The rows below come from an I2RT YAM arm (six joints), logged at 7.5 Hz.
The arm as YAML. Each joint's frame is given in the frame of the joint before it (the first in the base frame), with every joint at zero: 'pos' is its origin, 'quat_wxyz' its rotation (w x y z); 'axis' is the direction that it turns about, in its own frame. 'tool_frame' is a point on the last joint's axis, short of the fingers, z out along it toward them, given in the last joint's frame.
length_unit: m
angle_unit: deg
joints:
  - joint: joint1
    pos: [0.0, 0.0, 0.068]
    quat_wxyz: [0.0, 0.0, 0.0, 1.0]
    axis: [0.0, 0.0, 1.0]
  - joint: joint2
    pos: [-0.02, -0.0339, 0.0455]
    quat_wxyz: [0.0, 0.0, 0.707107, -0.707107]
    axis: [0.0, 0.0, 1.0]
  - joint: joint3
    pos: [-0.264, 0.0, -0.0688]
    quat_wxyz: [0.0, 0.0, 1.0, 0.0]
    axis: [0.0, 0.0, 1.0]
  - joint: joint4
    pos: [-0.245, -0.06, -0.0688]
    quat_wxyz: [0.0, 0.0, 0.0, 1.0]
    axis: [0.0, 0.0, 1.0]
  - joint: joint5
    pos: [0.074, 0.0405, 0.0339]
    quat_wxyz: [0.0, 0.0, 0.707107, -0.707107]
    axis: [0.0, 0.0, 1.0]
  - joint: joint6
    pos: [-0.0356, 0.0, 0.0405]
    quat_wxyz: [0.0, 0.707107, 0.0, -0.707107]
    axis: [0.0, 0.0, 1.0]
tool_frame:
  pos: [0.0, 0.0, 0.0]
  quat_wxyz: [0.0, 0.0, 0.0, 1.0]
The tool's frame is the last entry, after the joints.
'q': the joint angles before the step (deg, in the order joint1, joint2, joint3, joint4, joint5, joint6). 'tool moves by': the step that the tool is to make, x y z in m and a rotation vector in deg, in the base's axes. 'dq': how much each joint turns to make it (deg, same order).
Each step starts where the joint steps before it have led.
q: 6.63, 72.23, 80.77, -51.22, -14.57, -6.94
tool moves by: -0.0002, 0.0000, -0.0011, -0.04, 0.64, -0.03
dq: 0.01, 0.10, 0.01, -0.53, 0.00, 0.05
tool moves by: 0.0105, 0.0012, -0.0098, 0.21, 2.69, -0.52
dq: 0.00, 2.30, -0.01, -0.15, 0.00, 0.76
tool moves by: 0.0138, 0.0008, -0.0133, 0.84, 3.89, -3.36
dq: 0.00, 3.03, -0.02, 0.10, 1.34, 3.44
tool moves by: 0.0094, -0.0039, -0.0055, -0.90, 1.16, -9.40
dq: -0.18, 1.51, 0.04, 1.33, 6.66, 6.53
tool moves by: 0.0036, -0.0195, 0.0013, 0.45, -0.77, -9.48
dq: -3.49, -0.01, -0.03, 1.21, 3.70, 4.74
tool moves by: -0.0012, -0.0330, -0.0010, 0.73, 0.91, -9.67
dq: -6.39, -0.02, 0.00, -0.82, 1.65, 2.92
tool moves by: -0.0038, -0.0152, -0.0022, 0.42, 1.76, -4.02
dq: -3.06, 0.01, 0.01, -1.77, 0.42, 0.90
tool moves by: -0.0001, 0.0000, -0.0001, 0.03, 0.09, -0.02
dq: 0.00, 0.01, 0.01, -0.09, 0.00, 0.03
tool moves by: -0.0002, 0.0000, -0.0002, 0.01, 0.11, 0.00
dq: 0.00, -0.01, -0.02, -0.10, 0.00, -0.01
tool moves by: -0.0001, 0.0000, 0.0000, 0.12, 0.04, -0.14
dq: 0.00, 0.00, 0.01, -0.07, 0.00, 0.18
